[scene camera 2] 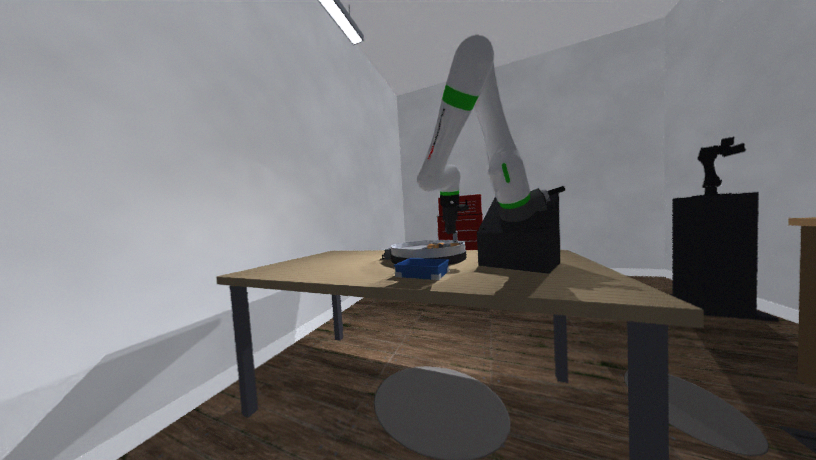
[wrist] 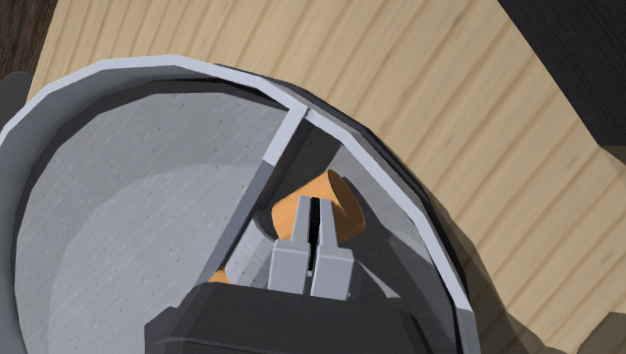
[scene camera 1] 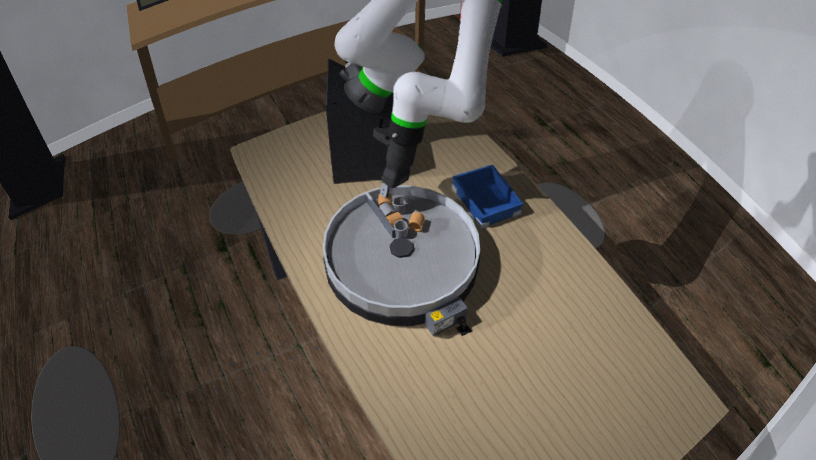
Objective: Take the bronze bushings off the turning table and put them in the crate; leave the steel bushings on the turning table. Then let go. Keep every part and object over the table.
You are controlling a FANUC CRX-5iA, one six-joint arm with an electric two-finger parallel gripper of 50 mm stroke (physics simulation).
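Observation:
My gripper is shut with its fingertips together, at a bronze bushing lying near the rim of the turning table. The fingers hide part of this bushing in the wrist view. Beside it a steel bushing lies along the divider. Another bronze bushing lies at its inner end, and a third bronze bushing lies to the right. Two more steel bushings stand upright. No bushing shows in the blue crate.
The divider runs from the turning table's rim towards the dark hub. A grey box sits against the front of the turning table. The black robot pedestal stands behind. The crate is right of the turning table, near the table edge.

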